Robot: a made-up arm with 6 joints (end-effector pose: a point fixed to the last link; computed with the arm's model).
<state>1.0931 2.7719 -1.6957 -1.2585 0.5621 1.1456</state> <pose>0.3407 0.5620 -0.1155 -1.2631 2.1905 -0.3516</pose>
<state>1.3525 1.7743 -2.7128 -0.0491 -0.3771 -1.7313</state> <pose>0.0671 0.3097 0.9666 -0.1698 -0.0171 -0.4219</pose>
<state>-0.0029 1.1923 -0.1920 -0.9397 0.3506 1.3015</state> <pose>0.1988 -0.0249 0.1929 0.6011 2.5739 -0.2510</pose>
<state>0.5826 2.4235 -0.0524 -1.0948 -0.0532 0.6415</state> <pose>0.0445 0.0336 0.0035 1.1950 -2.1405 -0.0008</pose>
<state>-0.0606 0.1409 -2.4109 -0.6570 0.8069 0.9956</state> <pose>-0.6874 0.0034 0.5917 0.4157 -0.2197 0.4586</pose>
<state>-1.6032 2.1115 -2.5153 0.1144 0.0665 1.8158</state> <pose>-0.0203 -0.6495 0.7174 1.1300 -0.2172 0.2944</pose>
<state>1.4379 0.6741 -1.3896 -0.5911 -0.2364 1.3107</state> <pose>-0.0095 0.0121 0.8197 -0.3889 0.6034 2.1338</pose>
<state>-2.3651 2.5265 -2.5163 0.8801 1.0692 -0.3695</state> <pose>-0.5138 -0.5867 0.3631 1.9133 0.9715 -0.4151</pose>
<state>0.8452 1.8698 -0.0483 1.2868 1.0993 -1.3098</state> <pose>0.0192 0.1331 0.1069 0.7986 -1.9692 -0.9423</pose>
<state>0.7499 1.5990 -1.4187 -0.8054 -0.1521 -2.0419</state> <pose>0.3845 0.3705 0.5544 -1.7166 -0.4942 -1.5141</pose>
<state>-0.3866 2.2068 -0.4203 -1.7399 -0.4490 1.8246</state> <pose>0.2433 -0.0597 -0.0118 -0.7248 -2.8364 -0.6984</pose>
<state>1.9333 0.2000 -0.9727 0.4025 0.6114 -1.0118</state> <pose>0.0081 -0.0766 0.6263 -1.3835 0.1595 1.2097</pose>
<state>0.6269 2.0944 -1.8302 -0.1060 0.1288 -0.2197</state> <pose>0.5748 0.4148 0.4166 -0.8531 1.6758 0.1949</pose>
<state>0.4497 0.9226 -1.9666 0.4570 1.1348 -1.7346</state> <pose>-0.0025 0.0372 0.8713 -1.4558 0.5601 -0.5424</pose>
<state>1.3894 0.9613 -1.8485 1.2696 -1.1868 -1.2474</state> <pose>0.0753 -0.0118 0.8915 0.7498 0.8511 0.9343</pose>
